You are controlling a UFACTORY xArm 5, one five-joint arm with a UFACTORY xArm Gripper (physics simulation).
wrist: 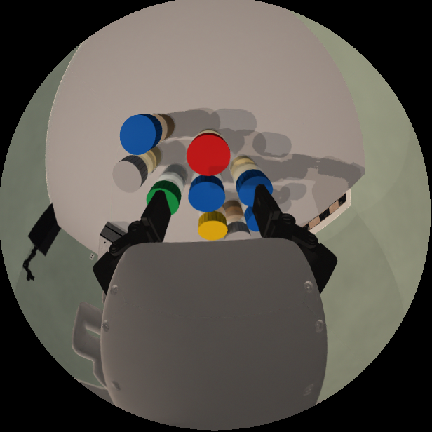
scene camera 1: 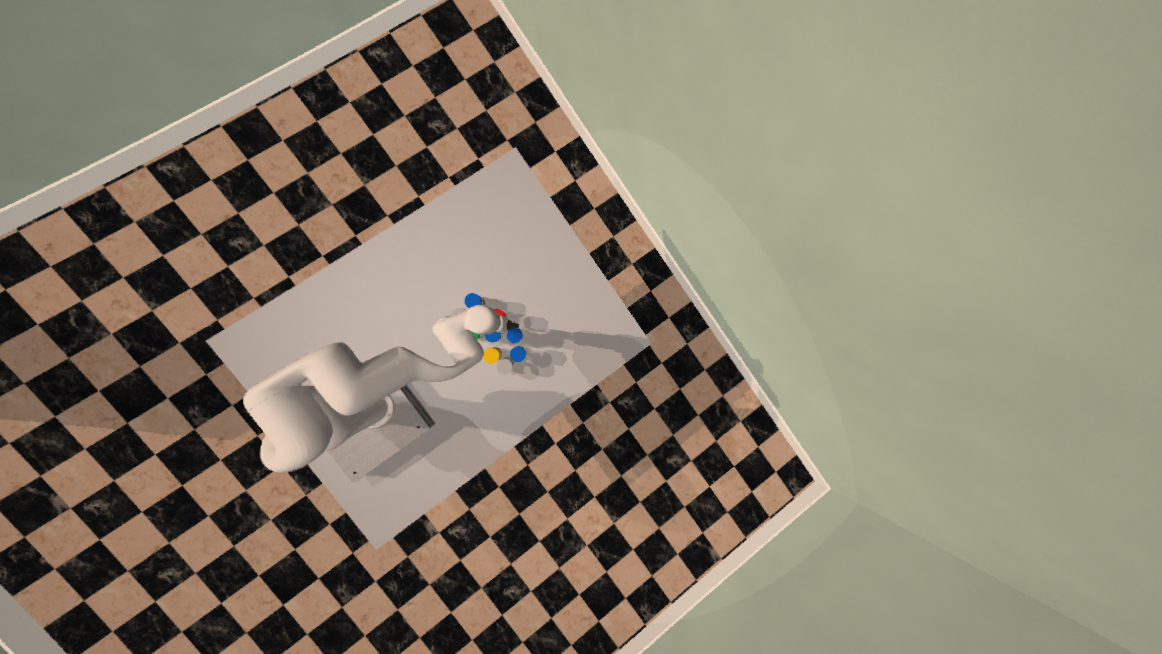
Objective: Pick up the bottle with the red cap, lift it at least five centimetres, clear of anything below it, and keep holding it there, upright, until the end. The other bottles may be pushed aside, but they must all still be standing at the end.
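Places are measured from the arm's base along level axes (x right, y back, z down), in centimetres.
Where they show: arm's base at its link origin: (scene camera 1: 374,408).
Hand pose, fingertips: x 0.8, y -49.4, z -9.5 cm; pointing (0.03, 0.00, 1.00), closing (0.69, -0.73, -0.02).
Observation:
Things, the pixels of their top centre, and the offset from my fingertips.
- bottle with the red cap, top centre: (scene camera 1: 497,316) dx -1.8, dy -1.7, dz +5.7 cm
- middle blue-capped bottle at its top centre: (scene camera 1: 492,334) dx +2.2, dy +3.1, dz +5.7 cm
- green-capped bottle at its top centre: (scene camera 1: 471,332) dx -2.4, dy +8.4, dz +5.7 cm
- yellow-capped bottle at its top centre: (scene camera 1: 491,355) dx +7.9, dy +7.8, dz +5.7 cm
The bottle with the red cap (scene camera 1: 499,312) (wrist: 208,154) stands among the other bottles, partly hidden by the arm in the scene view. In the wrist view it appears beyond the open fingers, above the middle blue-capped bottle (scene camera 1: 492,336) (wrist: 206,193). My gripper (wrist: 210,199) is open and holds nothing. In the wrist view its left finger overlaps the green-capped bottle (scene camera 1: 476,334) (wrist: 175,202), and its right finger overlaps a blue-capped bottle (scene camera 1: 514,335) (wrist: 245,185). I cannot tell whether either finger touches a bottle. In the scene view the arm hides most of the gripper.
Another blue-capped bottle (scene camera 1: 472,300) (wrist: 140,134) and a pale-capped bottle (wrist: 129,175) stand left of the red cap in the wrist view. A yellow-capped bottle (scene camera 1: 491,355) (wrist: 212,226), a blue-capped one (scene camera 1: 517,354) (wrist: 253,220) and a grey-capped one (wrist: 238,230) stand nearer the gripper body.

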